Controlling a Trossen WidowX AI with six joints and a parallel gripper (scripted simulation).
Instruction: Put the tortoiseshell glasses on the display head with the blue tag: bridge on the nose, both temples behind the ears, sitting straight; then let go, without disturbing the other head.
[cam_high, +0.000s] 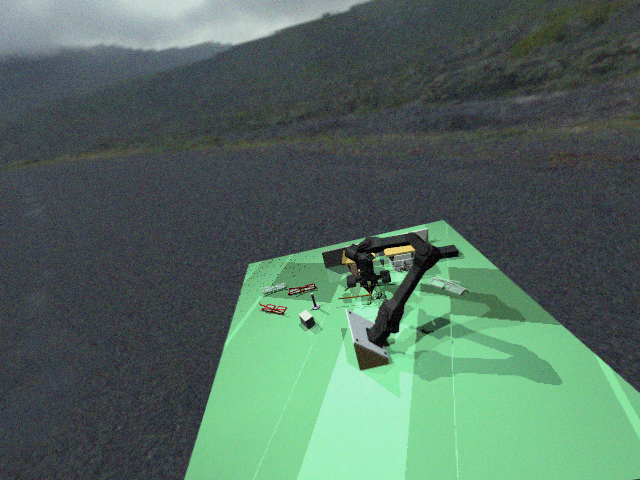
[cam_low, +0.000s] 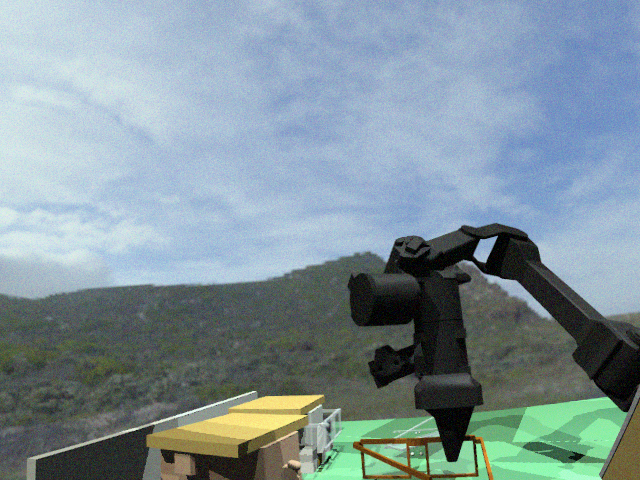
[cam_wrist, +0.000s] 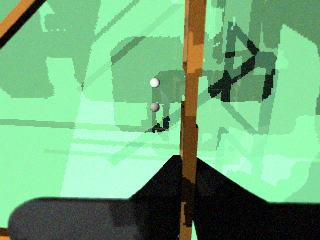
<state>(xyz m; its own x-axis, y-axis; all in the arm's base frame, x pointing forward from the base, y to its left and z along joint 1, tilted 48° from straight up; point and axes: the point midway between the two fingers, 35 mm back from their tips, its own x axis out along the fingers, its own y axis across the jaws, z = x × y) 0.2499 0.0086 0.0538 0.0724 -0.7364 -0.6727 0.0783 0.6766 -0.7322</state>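
Right now the small post is 4 cm ahead of my gripper tip, 27 cm to the left of it and 4 cm below it. Also, from my gripper tip: white cube (5 cm behind, 30 cm to the left, 3 cm below); then black case (26 cm ahead, 41 cm to the right, 4 cm below); then low grey wall (37 cm ahead, 9 cm to the right, 1 cm below).
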